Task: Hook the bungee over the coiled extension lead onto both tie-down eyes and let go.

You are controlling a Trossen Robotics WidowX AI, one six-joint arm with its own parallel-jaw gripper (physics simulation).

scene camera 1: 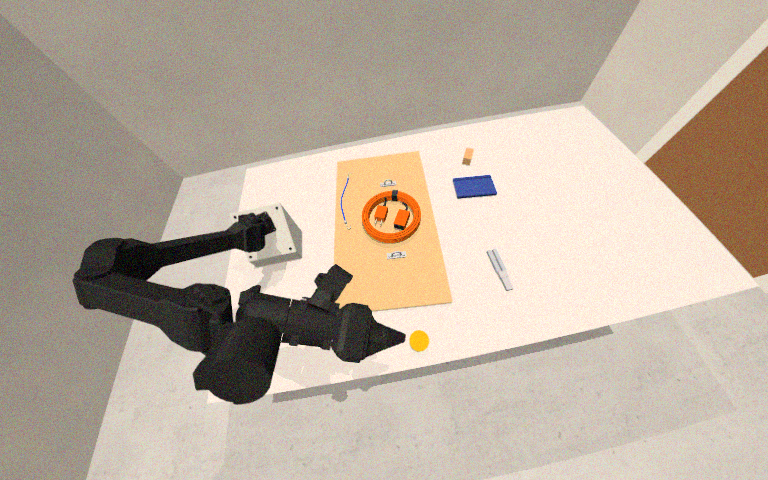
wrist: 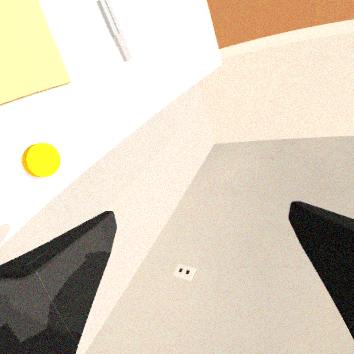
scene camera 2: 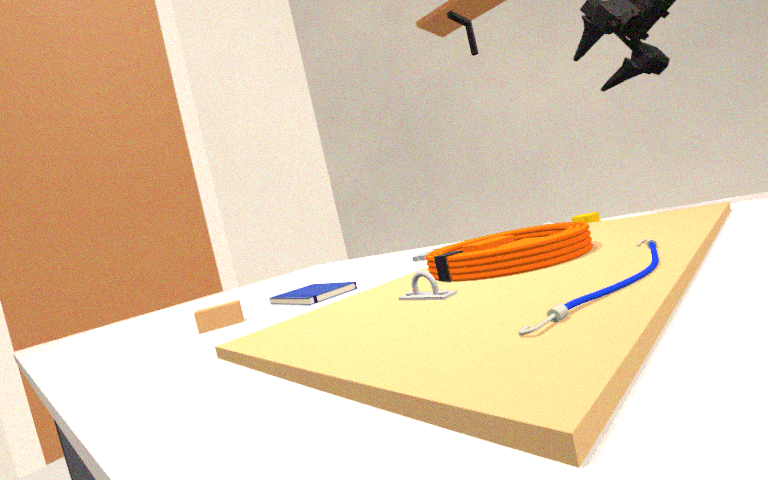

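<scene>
The blue bungee lies loose on the tan board, to one side of the coil, with a pale hook at each end; neither hook is on an eye. The orange coiled extension lead lies on the board between the two tie-down eyes. One eye is by the coil's black strap; the other eye is on the coil's opposite side. My gripper is open and empty, high above the table. In scene camera 1 its fingers overlap near the yellow disc.
The yellow disc lies near the table edge. A grey tool, a blue book and a small wooden block lie beyond the board. A brown shelf is on the wall.
</scene>
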